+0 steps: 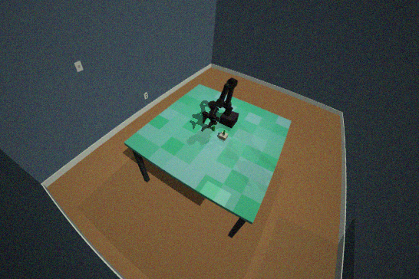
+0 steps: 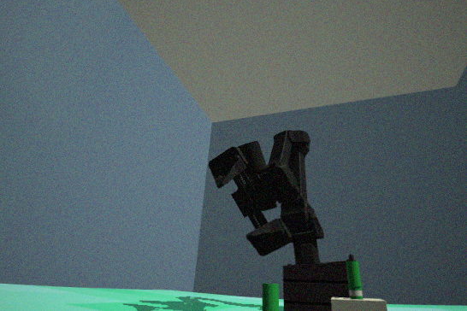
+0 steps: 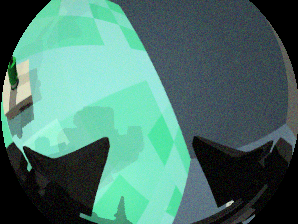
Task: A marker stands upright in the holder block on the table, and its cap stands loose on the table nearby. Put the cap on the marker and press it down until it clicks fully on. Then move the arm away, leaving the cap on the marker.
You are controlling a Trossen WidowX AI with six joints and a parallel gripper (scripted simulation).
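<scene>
Right now the green cap is 12 cm below my gripper tip, 12 cm behind it and 4 cm to the left of it. Also, from my gripper tip: green marker (17 cm to the left, 8 cm behind, 7 cm below); then pale holder block (17 cm to the left, 13 cm below, 8 cm behind).
</scene>
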